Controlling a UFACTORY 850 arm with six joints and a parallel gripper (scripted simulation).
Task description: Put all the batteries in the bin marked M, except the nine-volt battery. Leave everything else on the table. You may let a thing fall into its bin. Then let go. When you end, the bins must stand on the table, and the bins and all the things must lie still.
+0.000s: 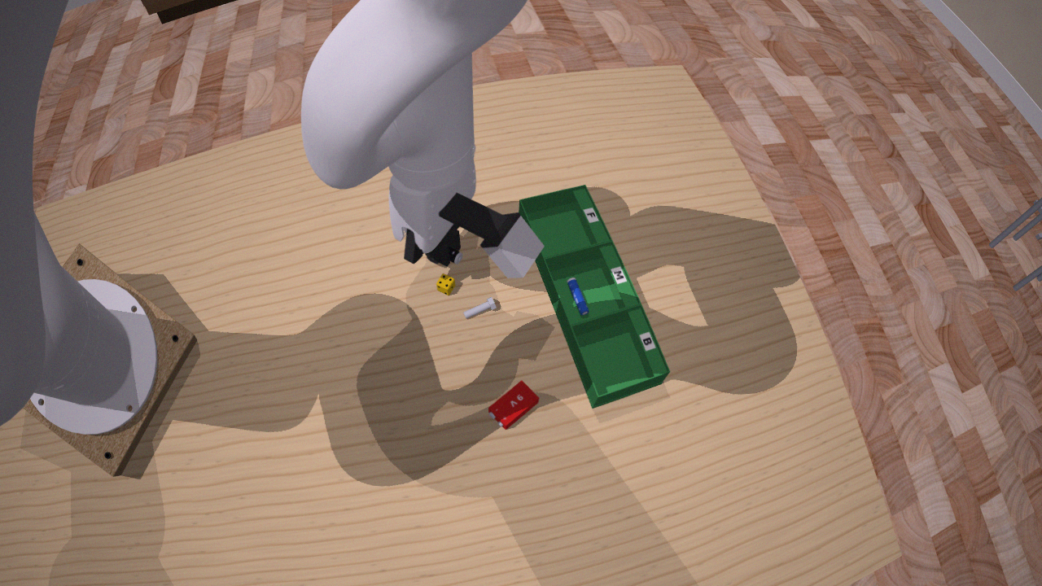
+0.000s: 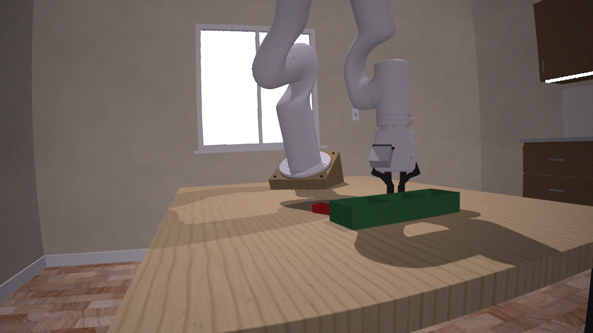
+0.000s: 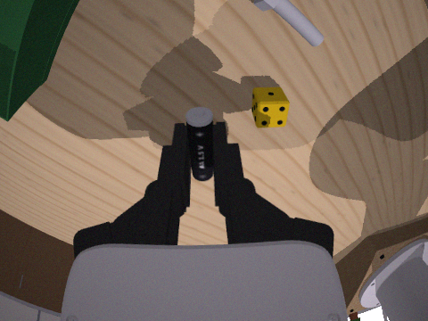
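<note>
Right now my hand is 50 mm to the left of the yellow die and 10 mm above it. From my hand the other things lie so: white bolt: 80 mm to the right, 40 mm ahead, 20 mm below; then black battery: 20 mm below; then blue battery: 140 mm ahead, 80 mm to the right, 10 mm below.
</note>
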